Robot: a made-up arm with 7 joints.
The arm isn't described. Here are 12 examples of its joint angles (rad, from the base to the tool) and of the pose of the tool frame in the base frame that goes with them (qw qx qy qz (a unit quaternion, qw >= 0); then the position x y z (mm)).
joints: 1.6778 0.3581 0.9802 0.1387 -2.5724 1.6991 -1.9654
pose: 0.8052 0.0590 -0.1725 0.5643 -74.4 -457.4 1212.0
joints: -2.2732 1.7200 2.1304 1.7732 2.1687 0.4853 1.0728
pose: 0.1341 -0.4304 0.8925 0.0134 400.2 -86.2 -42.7
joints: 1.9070 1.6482 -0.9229 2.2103 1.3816 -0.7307 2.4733
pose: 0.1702 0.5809 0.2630 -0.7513 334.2 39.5 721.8
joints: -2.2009 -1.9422 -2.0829 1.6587 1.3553 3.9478 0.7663
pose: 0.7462 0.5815 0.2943 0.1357 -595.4 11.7 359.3
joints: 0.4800 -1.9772 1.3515 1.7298 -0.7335 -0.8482 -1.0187
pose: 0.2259 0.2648 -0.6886 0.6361 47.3 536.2 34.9
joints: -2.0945 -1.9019 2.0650 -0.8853 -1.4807 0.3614 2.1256
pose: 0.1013 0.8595 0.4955 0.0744 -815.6 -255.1 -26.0
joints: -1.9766 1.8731 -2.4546 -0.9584 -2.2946 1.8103 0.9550
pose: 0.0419 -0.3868 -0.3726 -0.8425 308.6 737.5 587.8
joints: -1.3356 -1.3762 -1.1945 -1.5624 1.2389 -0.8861 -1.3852
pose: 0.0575 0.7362 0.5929 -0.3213 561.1 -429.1 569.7
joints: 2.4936 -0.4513 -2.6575 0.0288 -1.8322 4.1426 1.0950
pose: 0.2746 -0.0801 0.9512 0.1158 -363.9 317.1 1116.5
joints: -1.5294 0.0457 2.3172 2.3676 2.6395 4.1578 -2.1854
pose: 0.7560 0.5759 -0.0849 -0.2992 17.9 392.0 558.3
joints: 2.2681 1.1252 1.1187 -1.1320 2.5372 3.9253 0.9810
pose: 0.4111 0.3353 0.0197 -0.8474 675.5 -334.8 350.0
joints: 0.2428 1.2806 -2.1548 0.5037 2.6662 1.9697 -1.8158
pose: 0.1384 -0.3840 -0.7276 0.5514 -664.3 -610.6 514.5
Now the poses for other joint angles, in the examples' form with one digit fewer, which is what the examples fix.
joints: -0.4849 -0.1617 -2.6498 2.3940 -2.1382 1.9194 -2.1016
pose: 0.093 -0.756 -0.552 0.338 -388 -303 577
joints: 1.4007 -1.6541 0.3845 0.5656 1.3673 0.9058 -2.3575
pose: 0.512 -0.243 -0.772 -0.288 116 857 -61
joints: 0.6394 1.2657 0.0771 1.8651 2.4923 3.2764 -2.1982
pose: 0.070 -0.826 0.271 -0.489 -212 -33 808
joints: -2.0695 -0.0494 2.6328 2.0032 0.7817 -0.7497 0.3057
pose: 0.139 -0.758 -0.173 0.613 305 326 523
